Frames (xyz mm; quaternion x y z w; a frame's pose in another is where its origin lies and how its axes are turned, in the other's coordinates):
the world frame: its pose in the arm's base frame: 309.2 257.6 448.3 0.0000 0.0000 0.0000 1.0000
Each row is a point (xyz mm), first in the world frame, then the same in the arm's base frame.
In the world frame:
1: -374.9 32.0 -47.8
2: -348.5 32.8 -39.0
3: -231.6 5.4 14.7
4: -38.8 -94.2 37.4
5: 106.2 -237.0 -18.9
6: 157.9 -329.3 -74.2
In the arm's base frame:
1: -65.7 289.6 400.5
2: -39.3 290.4 409.3
3: 77.6 263.0 463.0
4: 270.4 163.4 485.7
5: 415.4 20.6 429.4
6: 467.1 -71.7 374.1

